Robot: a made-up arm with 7 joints. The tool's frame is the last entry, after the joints.
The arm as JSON. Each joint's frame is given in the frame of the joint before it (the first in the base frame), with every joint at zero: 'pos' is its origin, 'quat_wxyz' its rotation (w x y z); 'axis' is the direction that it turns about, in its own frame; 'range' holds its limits. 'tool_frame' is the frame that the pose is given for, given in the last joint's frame.
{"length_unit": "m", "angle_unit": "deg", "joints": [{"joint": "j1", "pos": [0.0, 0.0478, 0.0], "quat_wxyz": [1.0, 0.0, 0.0, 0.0], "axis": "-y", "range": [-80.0, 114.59]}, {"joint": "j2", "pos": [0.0, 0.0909, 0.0], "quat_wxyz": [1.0, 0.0, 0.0, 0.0], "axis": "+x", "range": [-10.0, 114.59]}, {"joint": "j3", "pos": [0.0, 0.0, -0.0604], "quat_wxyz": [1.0, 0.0, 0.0, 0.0], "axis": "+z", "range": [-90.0, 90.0]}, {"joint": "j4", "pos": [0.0, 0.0, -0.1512], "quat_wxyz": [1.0, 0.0, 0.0, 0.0], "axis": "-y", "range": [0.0, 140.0]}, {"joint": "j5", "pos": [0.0, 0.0, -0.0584], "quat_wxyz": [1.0, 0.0, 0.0, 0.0], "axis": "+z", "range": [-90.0, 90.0]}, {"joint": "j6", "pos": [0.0, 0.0, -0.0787], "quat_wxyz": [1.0, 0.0, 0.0, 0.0], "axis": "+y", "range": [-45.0, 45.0]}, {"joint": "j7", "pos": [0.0, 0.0, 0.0], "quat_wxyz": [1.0, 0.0, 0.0, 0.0], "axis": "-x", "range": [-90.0, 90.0]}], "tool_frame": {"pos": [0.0, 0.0, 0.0], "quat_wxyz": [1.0, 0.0, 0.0, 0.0]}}
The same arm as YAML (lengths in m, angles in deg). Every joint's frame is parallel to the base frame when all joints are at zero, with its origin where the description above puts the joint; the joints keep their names.
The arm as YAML. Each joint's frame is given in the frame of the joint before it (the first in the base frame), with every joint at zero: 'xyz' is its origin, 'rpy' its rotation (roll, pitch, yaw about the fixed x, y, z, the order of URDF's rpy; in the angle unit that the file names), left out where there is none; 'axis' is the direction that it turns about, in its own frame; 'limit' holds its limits. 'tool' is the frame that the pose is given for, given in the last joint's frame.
units:
  length: m
  angle: deg
joints:
  - name: j1
    type: revolute
    origin:
      xyz: [0.0, 0.0478, 0.0]
    axis: [0.0, -1.0, 0.0]
    limit:
      lower: -80.0
      upper: 114.59
  - name: j2
    type: revolute
    origin:
      xyz: [0.0, 0.0909, 0.0]
    axis: [1.0, 0.0, 0.0]
    limit:
      lower: -10.0
      upper: 114.59
  - name: j3
    type: revolute
    origin:
      xyz: [0.0, 0.0, -0.0604]
    axis: [0.0, 0.0, 1.0]
    limit:
      lower: -90.0
      upper: 90.0
  - name: j4
    type: revolute
    origin:
      xyz: [0.0, 0.0, -0.1512]
    axis: [0.0, -1.0, 0.0]
    limit:
      lower: 0.0
      upper: 140.0
  - name: j5
    type: revolute
    origin:
      xyz: [0.0, 0.0, -0.0584]
    axis: [0.0, 0.0, 1.0]
    limit:
      lower: -90.0
      upper: 90.0
  - name: j6
    type: revolute
    origin:
      xyz: [0.0, 0.0, -0.0787]
    axis: [0.0, 1.0, 0.0]
    limit:
      lower: -45.0
      upper: 45.0
  - name: j7
    type: revolute
    origin:
      xyz: [0.0, 0.0, 0.0]
    axis: [-1.0, 0.0, 0.0]
    limit:
      lower: -90.0
      upper: 90.0
tool:
  origin:
    xyz: [0.0, 0.0, 0.0]

